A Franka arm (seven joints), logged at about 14 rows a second.
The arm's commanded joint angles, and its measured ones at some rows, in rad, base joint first. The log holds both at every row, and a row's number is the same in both.
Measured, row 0: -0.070, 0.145, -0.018, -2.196, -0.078, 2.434, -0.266
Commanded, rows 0 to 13: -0.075, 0.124, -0.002, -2.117, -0.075, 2.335, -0.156; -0.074, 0.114, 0.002, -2.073, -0.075, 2.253, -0.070; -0.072, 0.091, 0.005, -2.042, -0.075, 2.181, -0.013; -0.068, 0.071, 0.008, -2.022, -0.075, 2.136, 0.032; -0.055, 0.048, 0.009, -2.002, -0.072, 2.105, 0.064; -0.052, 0.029, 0.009, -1.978, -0.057, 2.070, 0.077; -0.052, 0.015, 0.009, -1.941, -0.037, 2.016, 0.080; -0.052, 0.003, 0.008, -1.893, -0.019, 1.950, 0.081; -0.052, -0.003, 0.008, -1.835, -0.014, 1.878, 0.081; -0.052, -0.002, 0.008, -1.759, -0.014, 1.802, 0.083; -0.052, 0.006, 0.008, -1.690, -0.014, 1.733, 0.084; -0.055, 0.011, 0.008, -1.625, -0.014, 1.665, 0.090; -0.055, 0.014, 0.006, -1.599, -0.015, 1.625, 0.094; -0.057, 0.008, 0.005, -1.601, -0.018, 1.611, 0.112
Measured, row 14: -0.047, -0.022, 0.003, -1.653, -0.027, 1.659, 0.080
